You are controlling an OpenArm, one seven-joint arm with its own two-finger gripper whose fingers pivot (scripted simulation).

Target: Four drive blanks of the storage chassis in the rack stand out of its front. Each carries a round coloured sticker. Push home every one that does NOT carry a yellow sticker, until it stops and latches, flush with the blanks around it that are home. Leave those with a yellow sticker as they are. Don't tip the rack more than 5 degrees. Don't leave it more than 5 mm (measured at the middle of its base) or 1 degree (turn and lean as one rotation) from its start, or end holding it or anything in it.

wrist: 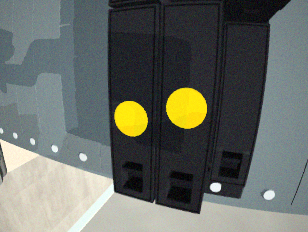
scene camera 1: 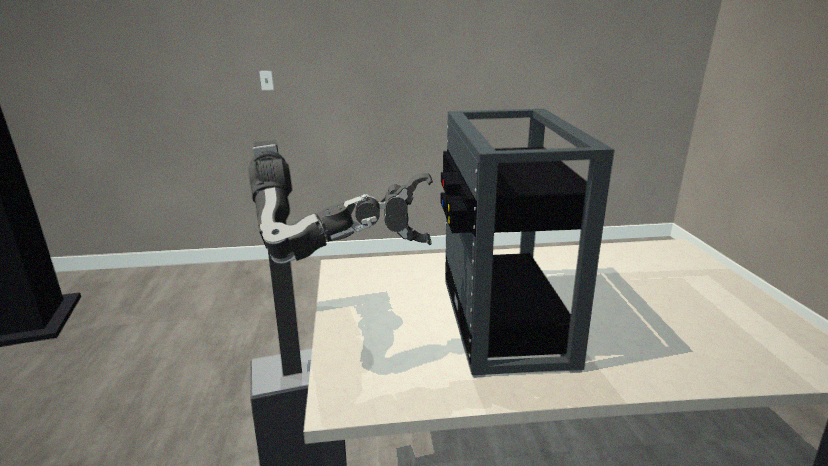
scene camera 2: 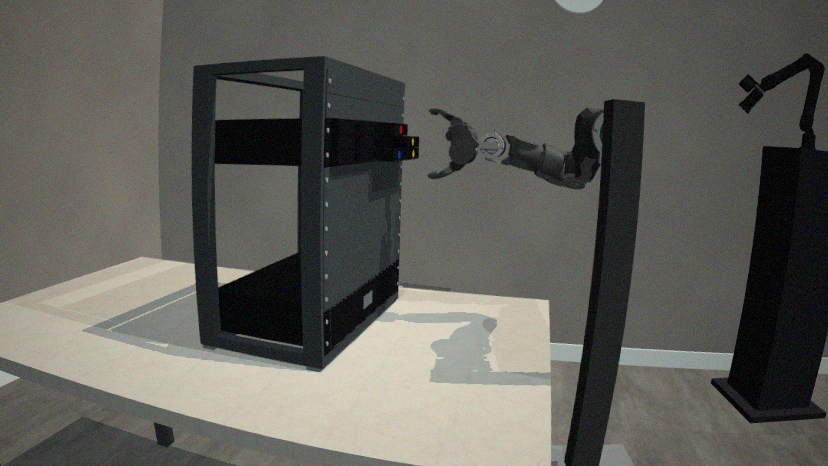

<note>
The pictures show: my gripper and an arm mounting post.
My gripper shows as well in scene camera 1.
</note>
